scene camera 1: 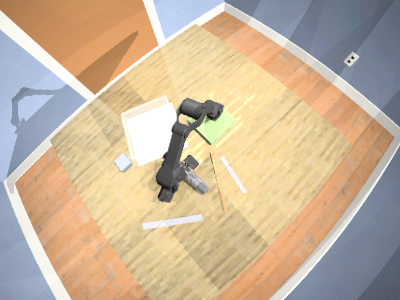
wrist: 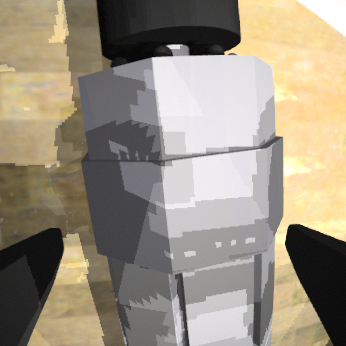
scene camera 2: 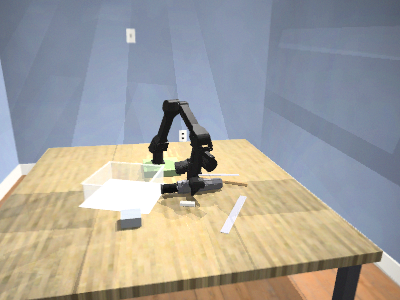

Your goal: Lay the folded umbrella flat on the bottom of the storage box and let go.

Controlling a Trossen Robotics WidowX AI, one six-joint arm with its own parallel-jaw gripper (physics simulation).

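Frame: origin at the arm's base, x ahead, y left, z up, level; millimetres.
Where they show: gripper, fingertip midpoint: [scene camera 1: 184, 171] [wrist: 175, 237] [scene camera 2: 190, 189]; arm's base at its link origin: [scene camera 1: 214, 114] [scene camera 2: 158, 161].
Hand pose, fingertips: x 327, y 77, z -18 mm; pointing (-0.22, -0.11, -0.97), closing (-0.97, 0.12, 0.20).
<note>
Each offset is from my fingertips to the centre of the thing.
The folded umbrella, with a grey faceted body and black handle, [scene camera 1: 196, 181] [scene camera 2: 212, 185] [wrist: 215, 195] lies on the table to the right of the box, its handle end towards the box in scene camera 2. My gripper [scene camera 2: 195, 189] [wrist: 175, 237] is open and low over the umbrella. In the wrist view its fingers stand on either side of the grey body, with gaps to both. In scene camera 1 the arm hides the fingers and the handle. The storage box @[dx -56, dy -270, dz +34 mm] [scene camera 1: 127, 132] [scene camera 2: 135, 170] has see-through walls and a white bottom; the umbrella is outside it.
A green block [scene camera 1: 216, 129] [scene camera 2: 150, 169] is at the arm's base. A grey block @[dx +175, dy -280, dz +3 mm] [scene camera 1: 123, 162] [scene camera 2: 130, 221] stands near the box. A wooden stick @[dx -75, dy +156, dz -9 mm] [scene camera 1: 218, 182], white strips @[dx -144, dy +194, dz -14 mm] [scene camera 1: 233, 175] @[dx +225, dy +113, dz -14 mm] [scene camera 1: 172, 221] and a small white piece @[dx +110, dy -46, dz -9 mm] [scene camera 2: 187, 204] lie around the umbrella.
</note>
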